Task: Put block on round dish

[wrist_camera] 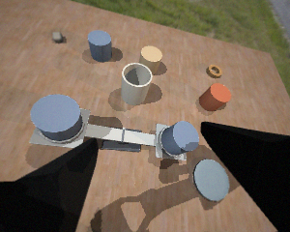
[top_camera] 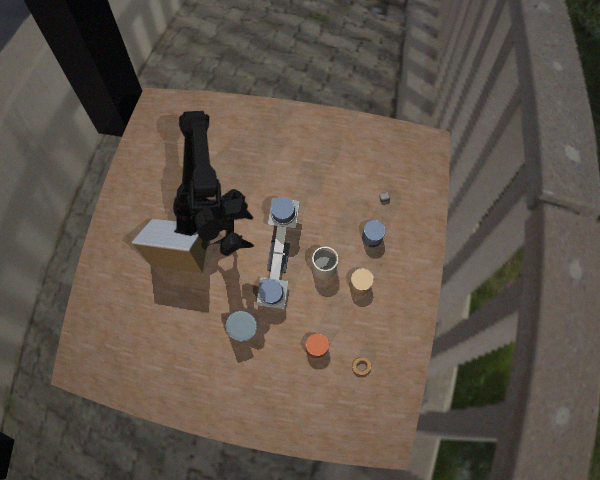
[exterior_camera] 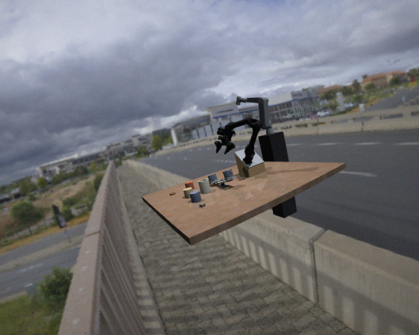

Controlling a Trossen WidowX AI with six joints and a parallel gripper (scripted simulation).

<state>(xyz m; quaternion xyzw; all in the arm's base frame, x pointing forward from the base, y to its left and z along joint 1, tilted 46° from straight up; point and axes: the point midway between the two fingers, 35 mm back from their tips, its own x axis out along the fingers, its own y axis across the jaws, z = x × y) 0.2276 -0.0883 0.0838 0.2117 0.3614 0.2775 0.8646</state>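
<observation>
My gripper tip is now 70 mm short of the pale green block, 100 mm to the left of it and 210 mm above it. Round my gripper tip: cream cup (210 mm ahead, 30 mm to the left, 210 mm below); then round pale-blue dish (230 mm to the right, 250 mm below); then tan cylinder (350 mm ahead, 10 mm to the right, 220 mm below).
</observation>
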